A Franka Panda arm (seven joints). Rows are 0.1 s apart.
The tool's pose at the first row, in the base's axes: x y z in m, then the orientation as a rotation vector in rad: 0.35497 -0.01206 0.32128 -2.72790 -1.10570 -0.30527
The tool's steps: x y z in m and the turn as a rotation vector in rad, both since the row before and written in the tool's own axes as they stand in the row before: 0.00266 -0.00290 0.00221 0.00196 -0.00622 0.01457; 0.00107 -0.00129 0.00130 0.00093 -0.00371 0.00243; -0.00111 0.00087 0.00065 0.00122 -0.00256 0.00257; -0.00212 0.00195 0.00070 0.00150 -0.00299 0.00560; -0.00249 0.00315 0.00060 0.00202 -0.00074 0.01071; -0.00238 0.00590 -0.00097 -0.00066 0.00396 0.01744; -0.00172 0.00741 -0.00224 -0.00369 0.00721 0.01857; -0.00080 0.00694 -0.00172 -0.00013 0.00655 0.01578; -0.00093 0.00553 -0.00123 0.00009 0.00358 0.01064
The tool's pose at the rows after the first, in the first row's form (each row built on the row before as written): 0.35507 -0.00771 0.32010 -2.73577 -1.08662 -0.29364; 0.35509 -0.00577 0.31924 -2.73771 -1.08402 -0.28775; 0.35497 -0.00697 0.31826 -2.73895 -1.08088 -0.28320; 0.35487 -0.00959 0.31688 -2.74152 -1.07356 -0.27746; 0.35529 -0.01334 0.31538 -2.74497 -1.05844 -0.27369; 0.35745 -0.01940 0.31512 -2.75170 -1.03310 -0.27685; 0.36086 -0.02650 0.31605 -2.76001 -1.00574 -0.28599; 0.36457 -0.03262 0.31674 -2.76400 -0.98195 -0.29255; 0.36724 -0.03769 0.31706 -2.76677 -0.96608 -0.29572
